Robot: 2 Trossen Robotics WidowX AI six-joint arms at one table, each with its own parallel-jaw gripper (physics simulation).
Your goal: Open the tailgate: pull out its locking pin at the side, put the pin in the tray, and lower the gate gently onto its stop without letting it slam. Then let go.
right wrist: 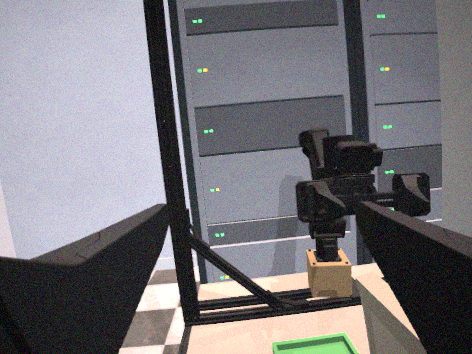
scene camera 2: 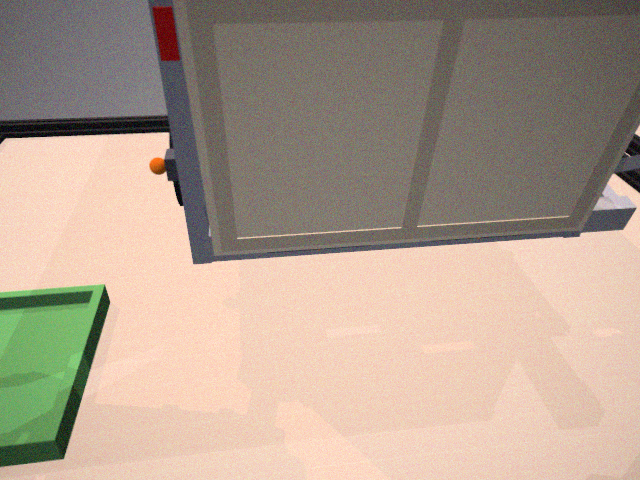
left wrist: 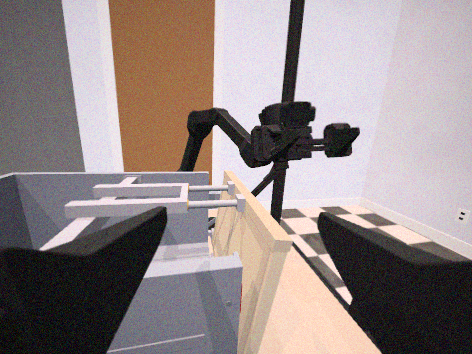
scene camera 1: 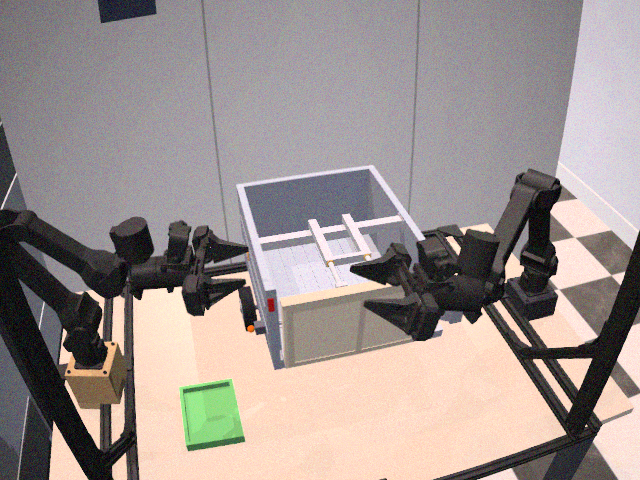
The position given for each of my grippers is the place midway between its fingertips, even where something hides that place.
My left gripper [scene camera 1: 247, 264] is open, with nothing in its grasp. My right gripper [scene camera 1: 356, 285] is open, holding nothing. Also in view: a beige tailgate [left wrist: 262, 245] and a grey truck bed [scene camera 1: 294, 226].
My left gripper is seen too in the right wrist view [right wrist: 385, 208] and in the left wrist view [left wrist: 243, 216]. My right gripper shows as well in the right wrist view [right wrist: 261, 211] and in the left wrist view [left wrist: 329, 131]. The beige tailgate is seen too in the right wrist view [right wrist: 384, 318].
